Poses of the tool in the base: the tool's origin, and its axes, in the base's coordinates. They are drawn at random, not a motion.
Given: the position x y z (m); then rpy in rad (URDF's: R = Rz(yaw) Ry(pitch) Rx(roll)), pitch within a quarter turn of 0, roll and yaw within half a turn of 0.
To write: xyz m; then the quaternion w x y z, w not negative. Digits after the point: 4 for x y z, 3 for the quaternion.
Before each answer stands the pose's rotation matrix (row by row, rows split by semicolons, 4 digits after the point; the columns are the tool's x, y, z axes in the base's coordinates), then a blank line. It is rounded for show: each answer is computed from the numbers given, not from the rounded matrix.
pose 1, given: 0.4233 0.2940 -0.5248 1.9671 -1.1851 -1.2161
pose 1, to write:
0.1307 -0.6588 -0.7409; -0.3528 0.6675 -0.6558; 0.9265 0.3470 -0.1452

0.4233 0.2940 -0.5248 0.643 0.390 -0.648 0.119
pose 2, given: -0.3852 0.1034 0.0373 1.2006 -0.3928 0.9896
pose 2, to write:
0.5072 -0.4983 0.7032; 0.7722 -0.0996 -0.6276; 0.3828 0.8613 0.3342

-0.3852 0.1034 0.0373 0.660 0.564 0.121 0.481
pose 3, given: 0.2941 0.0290 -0.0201 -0.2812 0.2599 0.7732
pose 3, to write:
0.6916 -0.7220 -0.0171; 0.6750 0.6378 0.3710; -0.2570 -0.2682 0.9285

0.2941 0.0290 -0.0201 0.902 -0.177 0.066 0.387
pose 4, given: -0.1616 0.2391 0.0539 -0.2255 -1.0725 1.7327
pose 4, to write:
-0.0770 -0.9936 -0.0827; 0.4717 0.0367 -0.8810; 0.8784 -0.1069 0.4658

-0.1616 0.2391 0.0539 0.597 0.324 -0.402 0.614
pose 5, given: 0.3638 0.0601 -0.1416 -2.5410 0.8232 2.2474
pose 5, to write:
-0.4257 0.9027 -0.0618; 0.5301 0.1934 -0.8256; -0.7333 -0.3842 -0.5609

0.3638 0.0601 -0.1416 0.227 0.485 0.738 -0.410
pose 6, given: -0.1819 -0.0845 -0.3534 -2.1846 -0.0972 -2.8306
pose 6, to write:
-0.9475 -0.2518 0.1969; -0.3046 0.5241 -0.7954; 0.0970 -0.8136 -0.5733

-0.1819 -0.0845 -0.3534 0.029 -0.159 0.872 -0.461
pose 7, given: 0.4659 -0.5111 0.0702 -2.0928 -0.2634 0.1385
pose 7, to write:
0.9563 0.2924 0.0089; 0.1333 -0.4627 0.8764; 0.2604 -0.8369 -0.4814

0.4659 -0.5111 0.0702 0.503 -0.852 -0.125 -0.079
